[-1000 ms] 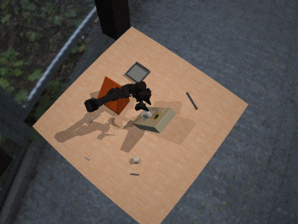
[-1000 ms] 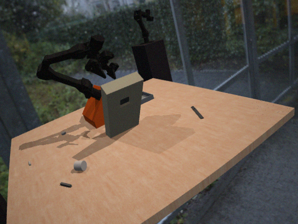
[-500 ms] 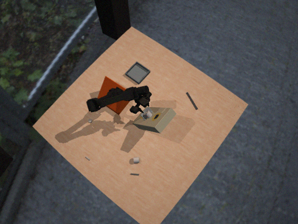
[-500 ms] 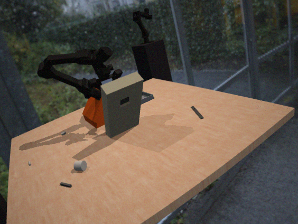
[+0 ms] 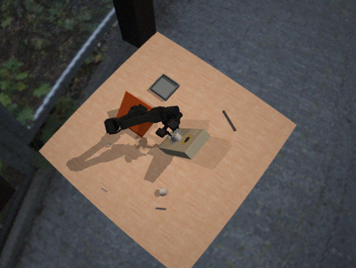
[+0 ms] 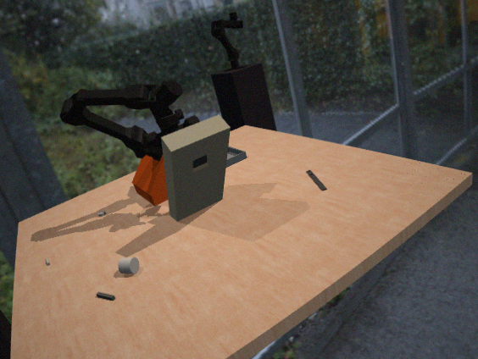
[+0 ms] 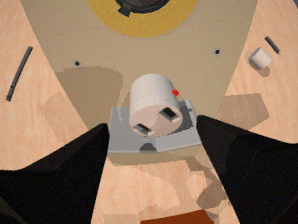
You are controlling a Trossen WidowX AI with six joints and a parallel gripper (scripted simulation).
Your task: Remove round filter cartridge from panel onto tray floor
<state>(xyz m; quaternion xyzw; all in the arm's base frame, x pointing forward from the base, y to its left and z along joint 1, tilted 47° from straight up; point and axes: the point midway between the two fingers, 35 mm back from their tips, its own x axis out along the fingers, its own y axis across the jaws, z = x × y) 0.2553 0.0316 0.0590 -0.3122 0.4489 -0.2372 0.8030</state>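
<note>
Right now the round filter cartridge is 3 cm below my gripper tip and 1 cm ahead of it. From my gripper tip the other things lie so: grey tray: 31 cm to the left, 31 cm behind, 20 cm below; then beige service panel: 6 cm ahead, 5 cm below, 1 cm to the right.
</note>
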